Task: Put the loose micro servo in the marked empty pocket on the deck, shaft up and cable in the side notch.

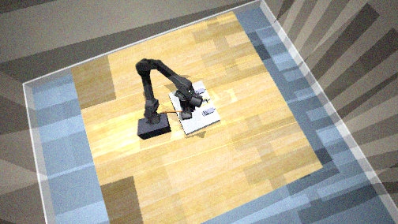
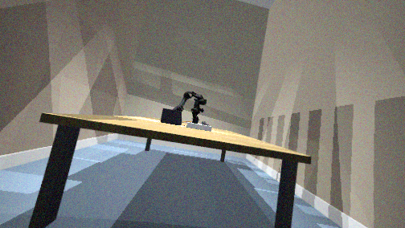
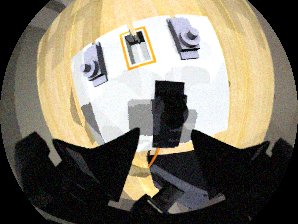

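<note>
Right now the white deck is 1 cm ahead of my gripper tip, 1 cm to the left of it and 7 cm below it.
</note>
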